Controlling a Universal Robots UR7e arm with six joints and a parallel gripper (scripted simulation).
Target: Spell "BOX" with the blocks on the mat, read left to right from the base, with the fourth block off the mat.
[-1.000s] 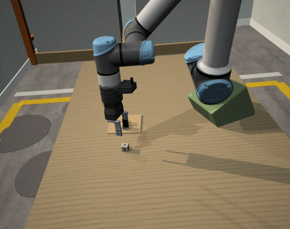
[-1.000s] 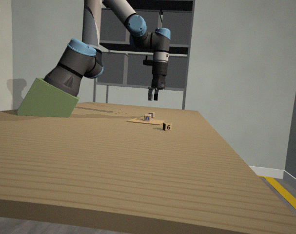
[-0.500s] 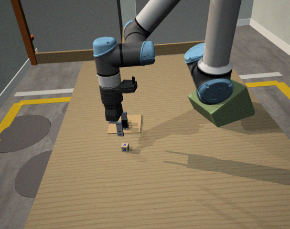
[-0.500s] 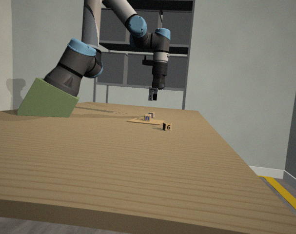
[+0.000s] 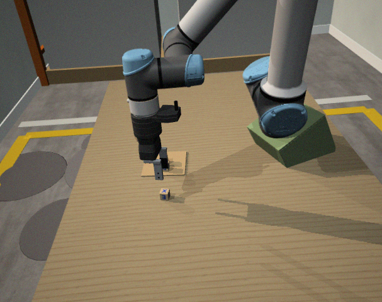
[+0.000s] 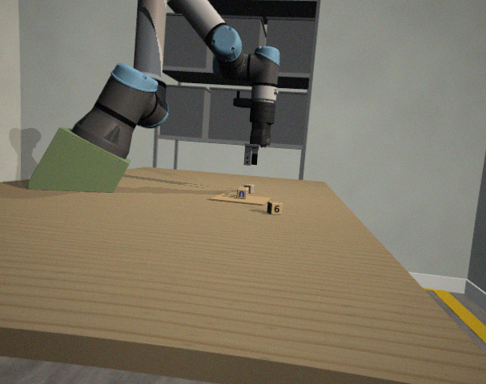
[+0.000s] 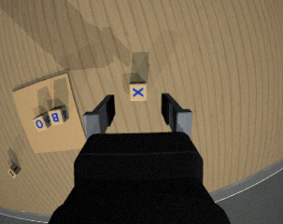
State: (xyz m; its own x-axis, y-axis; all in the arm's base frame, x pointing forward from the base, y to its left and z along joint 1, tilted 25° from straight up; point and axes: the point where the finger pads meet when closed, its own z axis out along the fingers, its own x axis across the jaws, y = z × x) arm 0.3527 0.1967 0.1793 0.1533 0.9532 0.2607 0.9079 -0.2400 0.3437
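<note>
The X block is 9 cm below my hand. Round my hand: B block (1 cm ahead, 14 cm to the right, 9 cm below); then O block (1 cm ahead, 18 cm to the right, 9 cm below); then mat (1 cm ahead, 18 cm to the right, 10 cm below).
</note>
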